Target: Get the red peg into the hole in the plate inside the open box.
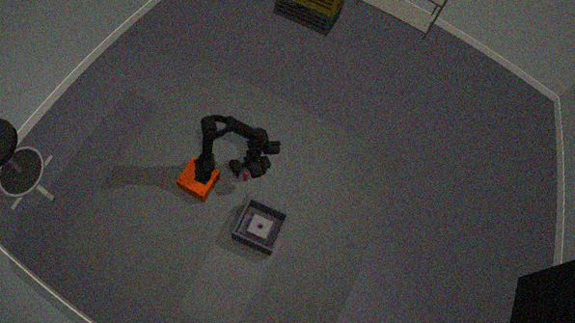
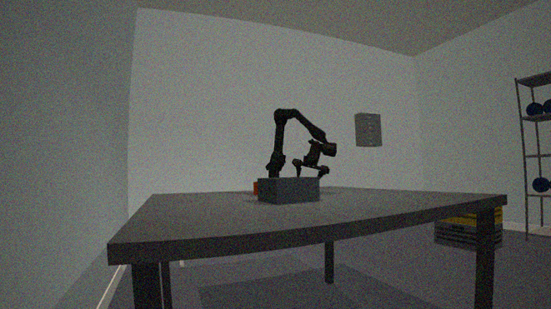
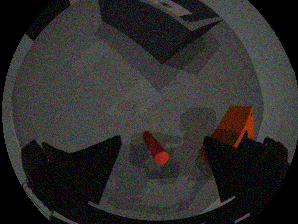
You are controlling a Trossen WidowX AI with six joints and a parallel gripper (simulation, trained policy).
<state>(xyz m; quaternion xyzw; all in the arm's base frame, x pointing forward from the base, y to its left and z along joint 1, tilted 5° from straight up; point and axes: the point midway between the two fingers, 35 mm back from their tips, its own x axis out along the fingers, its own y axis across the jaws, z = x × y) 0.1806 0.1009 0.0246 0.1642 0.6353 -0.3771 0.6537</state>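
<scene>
Right now the red peg is 10 mm to the left of my gripper tip and 30 mm below it. Round my gripper tip: grey box: 150 mm ahead, 190 mm to the right, 40 mm below; then white plate: 150 mm ahead, 190 mm to the right, 20 mm below.
</scene>
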